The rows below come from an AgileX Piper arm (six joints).
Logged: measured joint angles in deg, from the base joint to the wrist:
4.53 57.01 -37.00 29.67 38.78 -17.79
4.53 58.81 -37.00 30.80 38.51 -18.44
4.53 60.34 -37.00 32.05 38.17 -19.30
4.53 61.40 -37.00 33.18 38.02 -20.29
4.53 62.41 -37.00 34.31 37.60 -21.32
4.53 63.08 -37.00 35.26 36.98 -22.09
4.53 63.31 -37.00 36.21 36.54 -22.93
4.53 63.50 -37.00 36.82 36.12 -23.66
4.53 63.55 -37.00 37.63 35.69 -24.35
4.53 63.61 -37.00 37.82 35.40 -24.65
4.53 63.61 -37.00 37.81 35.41 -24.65
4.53 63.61 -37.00 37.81 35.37 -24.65
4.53 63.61 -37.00 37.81 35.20 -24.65
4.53 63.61 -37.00 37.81 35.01 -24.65
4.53 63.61 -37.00 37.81 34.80 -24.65
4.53 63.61 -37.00 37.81 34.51 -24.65
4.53 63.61 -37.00 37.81 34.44 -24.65
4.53 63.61 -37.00 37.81 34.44 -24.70
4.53 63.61 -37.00 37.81 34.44 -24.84
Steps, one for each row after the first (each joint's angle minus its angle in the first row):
0.00 1.80 0.00 1.13 -0.27 -0.65
0.00 3.33 0.00 2.38 -0.61 -1.51
0.00 4.39 0.00 3.51 -0.76 -2.50
0.00 5.40 0.00 4.64 -1.18 -3.53
0.00 6.07 0.00 5.59 -1.80 -4.30
0.00 6.30 0.00 6.54 -2.24 -5.14
0.00 6.49 0.00 7.15 -2.66 -5.87
0.00 6.54 0.00 7.96 -3.09 -6.56
0.00 6.60 0.00 8.15 -3.38 -6.86
0.00 6.60 0.00 8.14 -3.37 -6.86
0.00 6.60 0.00 8.14 -3.41 -6.86
0.00 6.60 0.00 8.14 -3.58 -6.86
0.00 6.60 0.00 8.14 -3.77 -6.86
0.00 6.60 0.00 8.14 -3.98 -6.86
0.00 6.60 0.00 8.14 -4.27 -6.86
0.00 6.60 0.00 8.14 -4.34 -6.86
0.00 6.60 0.00 8.14 -4.34 -6.91
0.00 6.60 0.00 8.14 -4.34 -7.05

